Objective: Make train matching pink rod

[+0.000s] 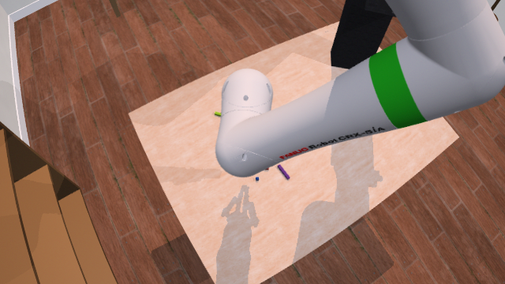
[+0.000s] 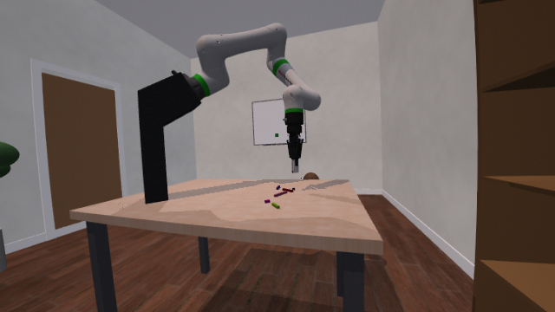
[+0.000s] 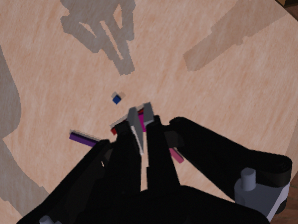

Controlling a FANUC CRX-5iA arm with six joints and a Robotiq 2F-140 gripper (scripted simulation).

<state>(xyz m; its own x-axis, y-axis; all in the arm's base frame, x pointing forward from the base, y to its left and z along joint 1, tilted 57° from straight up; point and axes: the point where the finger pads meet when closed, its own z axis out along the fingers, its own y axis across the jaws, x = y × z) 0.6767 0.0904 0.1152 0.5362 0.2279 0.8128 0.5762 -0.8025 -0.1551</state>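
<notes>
My hand is 120 mm above the blue rod, 30 mm to the right of it and 20 mm past it. The rest, counted from my hand: red rod: 120 mm below, 40 mm behind; then purple rod: 120 mm below, 120 mm behind, 50 mm to the left; then pink rod: 120 mm below, 80 mm to the right, 50 mm behind.
</notes>
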